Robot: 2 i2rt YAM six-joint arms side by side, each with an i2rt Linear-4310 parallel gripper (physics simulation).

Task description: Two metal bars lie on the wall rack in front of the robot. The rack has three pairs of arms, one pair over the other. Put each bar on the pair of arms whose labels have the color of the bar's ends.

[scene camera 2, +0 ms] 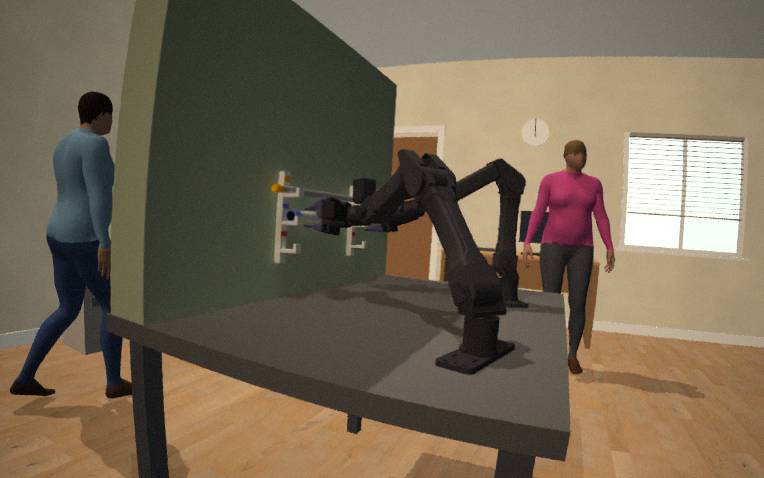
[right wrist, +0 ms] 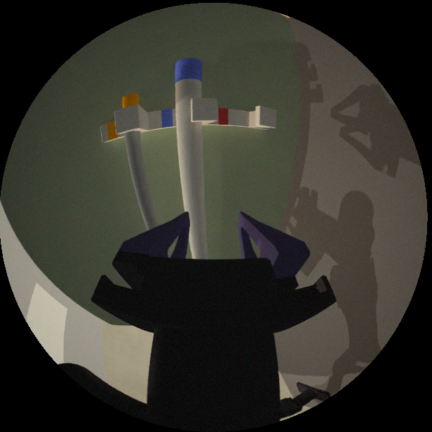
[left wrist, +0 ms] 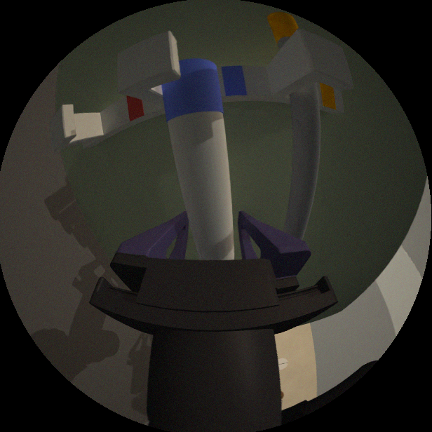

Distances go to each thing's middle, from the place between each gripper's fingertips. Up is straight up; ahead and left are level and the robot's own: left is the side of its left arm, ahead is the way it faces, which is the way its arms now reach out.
Scene:
I see my left gripper 110 mm to the right of the white rack upright point(scene camera 2: 282, 203) and 20 mm past it. Also, from my left hand: blue-ended bar point(left wrist: 193, 104) 130 mm to the right, 30 mm behind.
I see my right gripper 70 mm short of the blue-ended bar, 70 mm to the right of it and 10 mm below it. The rest, counted from my right hand: white rack upright 80 mm ahead, 310 mm to the left.

